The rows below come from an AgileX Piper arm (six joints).
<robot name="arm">
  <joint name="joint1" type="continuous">
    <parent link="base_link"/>
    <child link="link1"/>
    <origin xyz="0 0 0.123"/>
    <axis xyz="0 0 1"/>
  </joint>
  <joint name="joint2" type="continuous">
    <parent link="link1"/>
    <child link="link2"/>
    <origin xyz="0 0 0"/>
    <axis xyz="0 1 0"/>
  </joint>
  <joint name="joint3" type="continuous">
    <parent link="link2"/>
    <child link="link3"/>
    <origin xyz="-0.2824 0 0.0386"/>
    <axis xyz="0 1 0"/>
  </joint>
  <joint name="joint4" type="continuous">
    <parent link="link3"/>
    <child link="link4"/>
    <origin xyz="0.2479 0 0.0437"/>
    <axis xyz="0.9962 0 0.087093"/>
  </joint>
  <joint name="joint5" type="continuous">
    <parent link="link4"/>
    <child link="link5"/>
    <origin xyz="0 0 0"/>
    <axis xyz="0 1 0"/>
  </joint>
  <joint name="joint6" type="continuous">
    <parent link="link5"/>
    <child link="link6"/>
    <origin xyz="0.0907 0 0.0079"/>
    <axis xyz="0.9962 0 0.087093"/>
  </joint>
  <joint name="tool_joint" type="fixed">
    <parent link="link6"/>
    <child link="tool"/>
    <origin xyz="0 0 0" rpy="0 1.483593 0"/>
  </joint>
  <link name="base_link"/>
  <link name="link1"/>
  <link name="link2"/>
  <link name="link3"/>
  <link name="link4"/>
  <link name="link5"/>
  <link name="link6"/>
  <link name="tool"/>
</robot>
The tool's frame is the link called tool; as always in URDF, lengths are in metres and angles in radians. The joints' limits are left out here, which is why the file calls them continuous.
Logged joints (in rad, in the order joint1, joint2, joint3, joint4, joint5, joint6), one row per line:
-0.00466 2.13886 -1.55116 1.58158 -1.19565 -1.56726
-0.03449 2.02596 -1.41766 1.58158 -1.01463 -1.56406
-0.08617 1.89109 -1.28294 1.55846 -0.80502 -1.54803
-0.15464 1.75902 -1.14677 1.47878 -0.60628 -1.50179
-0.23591 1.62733 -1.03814 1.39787 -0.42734 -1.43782
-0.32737 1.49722 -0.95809 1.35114 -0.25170 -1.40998
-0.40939 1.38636 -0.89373 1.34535 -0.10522 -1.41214
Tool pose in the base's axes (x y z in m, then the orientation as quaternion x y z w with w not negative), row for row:
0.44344 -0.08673 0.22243 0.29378 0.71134 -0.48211 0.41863
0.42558 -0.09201 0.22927 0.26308 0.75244 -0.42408 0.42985
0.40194 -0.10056 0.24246 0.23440 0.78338 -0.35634 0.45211
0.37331 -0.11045 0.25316 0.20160 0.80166 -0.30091 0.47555
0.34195 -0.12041 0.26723 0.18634 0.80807 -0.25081 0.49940
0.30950 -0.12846 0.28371 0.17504 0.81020 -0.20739 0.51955
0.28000 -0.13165 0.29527 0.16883 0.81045 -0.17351 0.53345
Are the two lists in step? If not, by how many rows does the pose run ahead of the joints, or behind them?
They are in step.
